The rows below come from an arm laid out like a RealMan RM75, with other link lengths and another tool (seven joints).
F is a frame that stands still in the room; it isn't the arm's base.
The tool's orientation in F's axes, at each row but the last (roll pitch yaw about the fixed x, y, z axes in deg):
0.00, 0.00, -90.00
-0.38, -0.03, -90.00
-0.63, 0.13, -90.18
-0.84, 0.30, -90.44
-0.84, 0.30, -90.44
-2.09, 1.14, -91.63
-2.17, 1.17, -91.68
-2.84, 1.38, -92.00
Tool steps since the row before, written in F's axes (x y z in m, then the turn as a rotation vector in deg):
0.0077, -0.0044, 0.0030, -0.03, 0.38, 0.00
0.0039, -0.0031, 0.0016, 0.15, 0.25, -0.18
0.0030, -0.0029, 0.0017, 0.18, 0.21, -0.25
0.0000, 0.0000, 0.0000, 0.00, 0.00, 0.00
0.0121, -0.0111, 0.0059, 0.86, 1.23, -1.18
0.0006, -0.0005, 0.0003, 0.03, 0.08, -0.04
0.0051, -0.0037, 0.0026, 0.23, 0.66, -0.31
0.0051, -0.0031, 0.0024, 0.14, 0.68, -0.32
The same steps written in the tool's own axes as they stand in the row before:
0.0044, 0.0077, 0.0030, -0.38, -0.03, 0.00
0.0031, 0.0039, 0.0016, -0.25, 0.15, -0.18
0.0029, 0.0030, 0.0017, -0.21, 0.18, -0.25
0.0000, 0.0000, 0.0000, 0.00, 0.00, 0.00
0.0110, 0.0121, 0.0061, -1.23, 0.87, -1.17
0.0005, 0.0006, 0.0003, -0.08, 0.03, -0.04
0.0035, 0.0051, 0.0029, -0.66, 0.22, -0.32
0.0029, 0.0051, 0.0027, -0.68, 0.13, -0.33

